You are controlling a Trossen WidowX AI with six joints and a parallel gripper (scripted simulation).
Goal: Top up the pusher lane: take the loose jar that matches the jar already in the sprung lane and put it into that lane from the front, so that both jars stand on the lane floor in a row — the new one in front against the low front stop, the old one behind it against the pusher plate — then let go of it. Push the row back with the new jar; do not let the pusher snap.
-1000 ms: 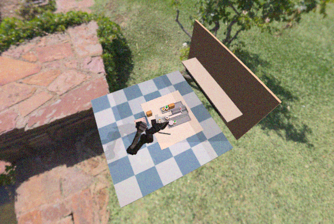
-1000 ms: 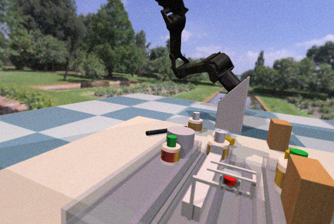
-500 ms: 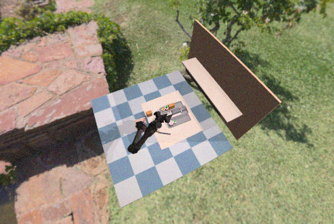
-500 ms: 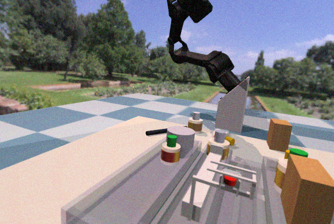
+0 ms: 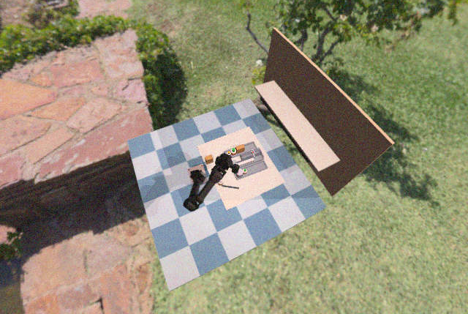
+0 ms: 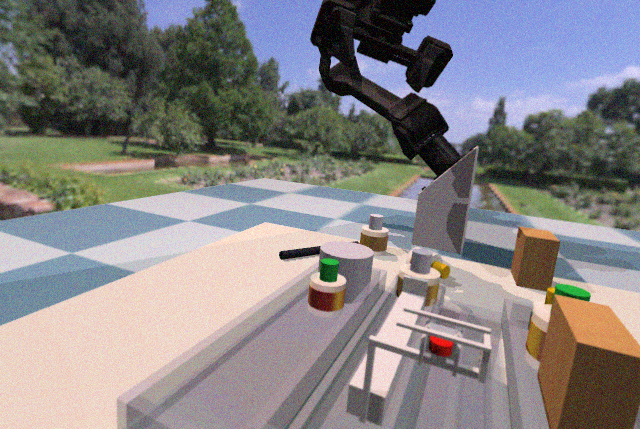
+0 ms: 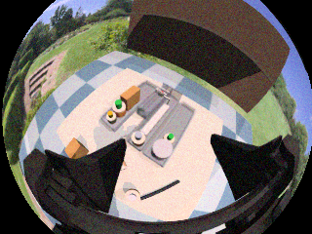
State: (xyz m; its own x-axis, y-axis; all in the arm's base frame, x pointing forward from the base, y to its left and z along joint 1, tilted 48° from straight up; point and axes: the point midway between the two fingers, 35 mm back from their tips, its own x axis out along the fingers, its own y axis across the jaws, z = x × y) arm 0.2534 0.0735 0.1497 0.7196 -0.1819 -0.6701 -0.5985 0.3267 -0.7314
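Now: the grey cylinder 60 mm ahead of my gripper tip and 220 mm below it. From my gripper tip the other things lie so: black rod (40 mm behind, 80 mm to the right, 250 mm below).
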